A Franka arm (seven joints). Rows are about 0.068 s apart.
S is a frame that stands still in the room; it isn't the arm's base.
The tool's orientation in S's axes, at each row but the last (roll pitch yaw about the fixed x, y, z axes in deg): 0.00, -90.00, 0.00; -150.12, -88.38, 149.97; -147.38, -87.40, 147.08; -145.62, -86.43, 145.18; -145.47, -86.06, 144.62; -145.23, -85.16, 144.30; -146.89, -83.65, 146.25; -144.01, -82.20, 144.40
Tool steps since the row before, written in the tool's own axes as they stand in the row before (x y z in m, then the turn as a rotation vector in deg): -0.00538, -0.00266, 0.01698, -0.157, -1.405, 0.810; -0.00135, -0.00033, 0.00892, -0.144, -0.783, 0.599; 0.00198, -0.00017, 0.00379, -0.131, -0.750, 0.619; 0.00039, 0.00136, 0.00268, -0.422, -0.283, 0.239; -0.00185, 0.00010, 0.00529, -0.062, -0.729, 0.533; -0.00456, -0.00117, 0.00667, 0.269, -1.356, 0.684; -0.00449, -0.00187, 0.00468, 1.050, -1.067, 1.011; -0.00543, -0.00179, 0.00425, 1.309, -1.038, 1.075
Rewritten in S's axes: -0.01698, -0.00266, -0.00538, -0.810, -1.405, -0.157; -0.00889, -0.00033, -0.00156, -0.597, -0.783, -0.148; -0.00386, -0.00010, 0.00184, -0.618, -0.750, -0.136; -0.00268, 0.00139, 0.00020, -0.220, -0.296, -0.424; -0.00518, 0.00010, -0.00215, -0.540, -0.724, -0.064; -0.00636, -0.00130, -0.00495, -0.725, -1.331, 0.286; -0.00427, -0.00210, -0.00478, -1.118, -0.992, 1.014; -0.00362, -0.00226, -0.00570, -1.210, -0.943, 1.262
